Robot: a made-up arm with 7 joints.
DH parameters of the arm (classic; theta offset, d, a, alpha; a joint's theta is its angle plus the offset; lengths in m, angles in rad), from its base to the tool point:
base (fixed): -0.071 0 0 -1.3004
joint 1: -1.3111 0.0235 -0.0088 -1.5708
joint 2: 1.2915 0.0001 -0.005 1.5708
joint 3: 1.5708 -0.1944 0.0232 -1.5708
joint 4: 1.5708 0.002 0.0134 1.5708
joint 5: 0 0.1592 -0.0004 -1.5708
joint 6: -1.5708 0 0.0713 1.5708
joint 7: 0 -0.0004 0 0
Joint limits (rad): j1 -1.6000..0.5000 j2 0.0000..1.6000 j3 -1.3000..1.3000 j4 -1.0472..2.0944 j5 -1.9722..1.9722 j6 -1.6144..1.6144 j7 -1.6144..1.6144
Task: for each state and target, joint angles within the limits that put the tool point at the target. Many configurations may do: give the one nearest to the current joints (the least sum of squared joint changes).
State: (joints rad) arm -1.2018 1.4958 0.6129 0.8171 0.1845 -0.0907 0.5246
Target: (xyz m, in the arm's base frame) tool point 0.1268 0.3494 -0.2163
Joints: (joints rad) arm -0.7826 1.0749 0.6285 1.8470 0.1678 0.3486 0.5246
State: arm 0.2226 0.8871 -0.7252 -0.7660 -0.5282 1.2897 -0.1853
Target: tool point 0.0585 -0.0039 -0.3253
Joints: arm 0.0041 0.4963 -0.7839 -0.0875 -0.4326 1.1021 -0.1853
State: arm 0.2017 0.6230 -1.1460 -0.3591 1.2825 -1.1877 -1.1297
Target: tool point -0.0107 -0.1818 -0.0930
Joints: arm 0.0546 0.0000 -1.2917 -0.5143 1.2887 -0.7402 -1.1297
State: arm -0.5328 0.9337 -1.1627 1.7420 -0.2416 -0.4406 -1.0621
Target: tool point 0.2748 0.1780 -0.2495
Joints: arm -0.8234 0.7728 -1.1181 1.3127 -0.2445 -0.9050 -1.0621
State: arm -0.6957 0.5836 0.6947 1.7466 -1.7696 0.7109 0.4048
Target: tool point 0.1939 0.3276 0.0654
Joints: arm -0.8740 1.3080 0.9518 1.0236 -1.9722 1.3895 0.4048
